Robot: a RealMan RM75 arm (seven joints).
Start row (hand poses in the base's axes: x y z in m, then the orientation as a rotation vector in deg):
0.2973, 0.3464, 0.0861, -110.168, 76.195, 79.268
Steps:
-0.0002, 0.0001, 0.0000, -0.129, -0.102, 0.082
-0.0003, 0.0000, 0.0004, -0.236, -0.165, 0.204
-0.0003, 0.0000, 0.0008, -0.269, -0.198, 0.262
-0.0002, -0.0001, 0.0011, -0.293, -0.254, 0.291
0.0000, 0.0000, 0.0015, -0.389, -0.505, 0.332
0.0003, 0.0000, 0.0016, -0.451, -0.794, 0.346
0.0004, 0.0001, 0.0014, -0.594, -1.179, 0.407
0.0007, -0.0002, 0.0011, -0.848, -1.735, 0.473
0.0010, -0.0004, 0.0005, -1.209, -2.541, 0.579
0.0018, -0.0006, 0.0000, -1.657, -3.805, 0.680
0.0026, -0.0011, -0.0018, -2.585, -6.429, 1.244
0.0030, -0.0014, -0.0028, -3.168, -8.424, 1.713
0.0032, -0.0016, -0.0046, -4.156, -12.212, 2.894
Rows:
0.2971, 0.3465, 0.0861, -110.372, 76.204, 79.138
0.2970, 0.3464, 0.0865, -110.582, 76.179, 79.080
0.2970, 0.3464, 0.0869, -110.671, 76.149, 79.057
0.2971, 0.3463, 0.0872, -110.739, 76.123, 78.997
0.2973, 0.3464, 0.0876, -110.950, 76.064, 78.690
0.2976, 0.3464, 0.0877, -111.130, 75.976, 78.342
0.2977, 0.3465, 0.0875, -111.447, 75.882, 77.872
0.2980, 0.3462, 0.0872, -111.912, 75.805, 77.161
0.2983, 0.3460, 0.0866, -112.586, 75.677, 76.137
0.2991, 0.3458, 0.0861, -113.494, 75.409, 74.544
0.2999, 0.3453, 0.0843, -115.654, 74.545, 71.382
0.3003, 0.3450, 0.0833, -117.208, 73.719, 69.031
0.3005, 0.3448, 0.0815, -120.239, 71.756, 64.706

